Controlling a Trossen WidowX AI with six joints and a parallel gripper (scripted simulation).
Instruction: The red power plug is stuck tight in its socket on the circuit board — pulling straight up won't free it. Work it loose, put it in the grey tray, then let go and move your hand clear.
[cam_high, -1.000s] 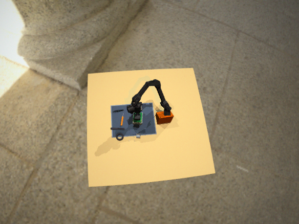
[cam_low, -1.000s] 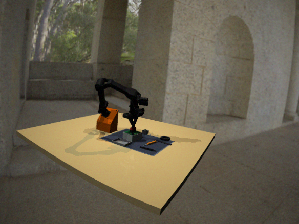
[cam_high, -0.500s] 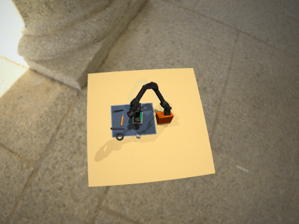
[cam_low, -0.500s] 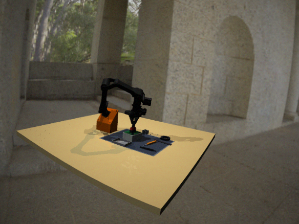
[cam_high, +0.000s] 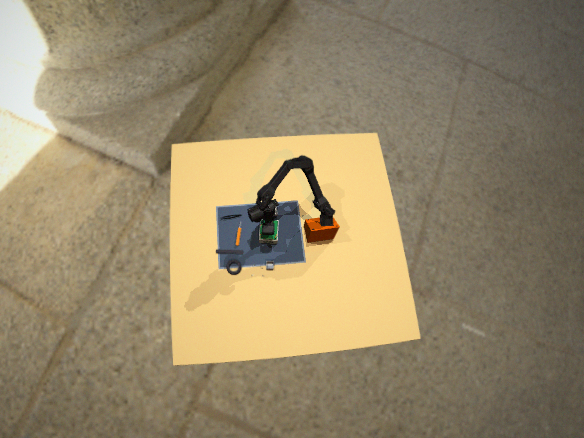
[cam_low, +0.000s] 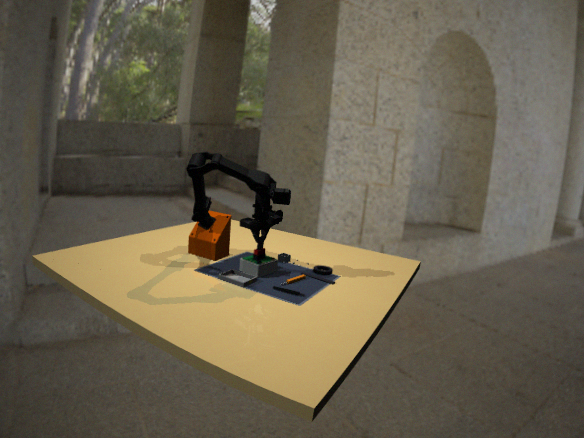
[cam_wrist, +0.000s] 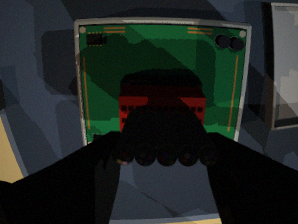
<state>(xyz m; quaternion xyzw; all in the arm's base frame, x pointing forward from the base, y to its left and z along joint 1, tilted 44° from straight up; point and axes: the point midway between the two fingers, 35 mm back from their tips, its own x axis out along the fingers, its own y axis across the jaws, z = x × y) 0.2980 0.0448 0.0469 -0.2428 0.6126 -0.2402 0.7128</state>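
Right now my gripper tip is 40 mm above the red power plug. From my gripper tip the other things lie so: blue mat (50 mm ahead, 10 mm to the left, 120 mm below); black bar (210 mm ahead, 110 mm to the left, 120 mm below).
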